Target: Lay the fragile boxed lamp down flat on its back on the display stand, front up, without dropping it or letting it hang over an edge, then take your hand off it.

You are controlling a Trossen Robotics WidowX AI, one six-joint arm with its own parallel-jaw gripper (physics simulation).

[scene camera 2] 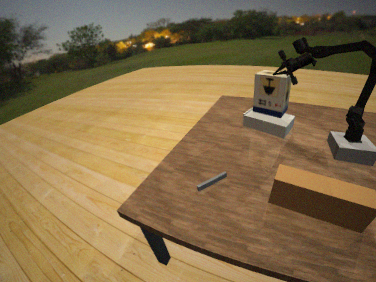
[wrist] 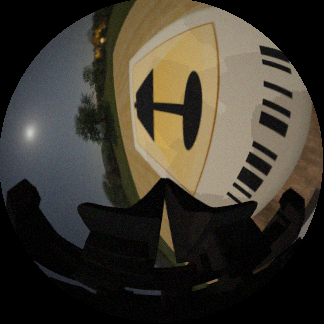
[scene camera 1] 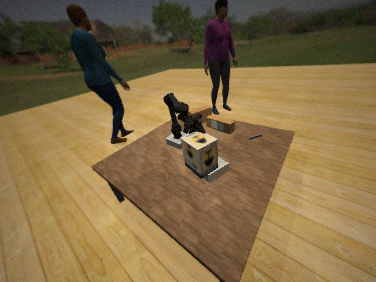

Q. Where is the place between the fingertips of my gripper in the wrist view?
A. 164,181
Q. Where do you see a white display stand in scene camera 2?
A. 280,127
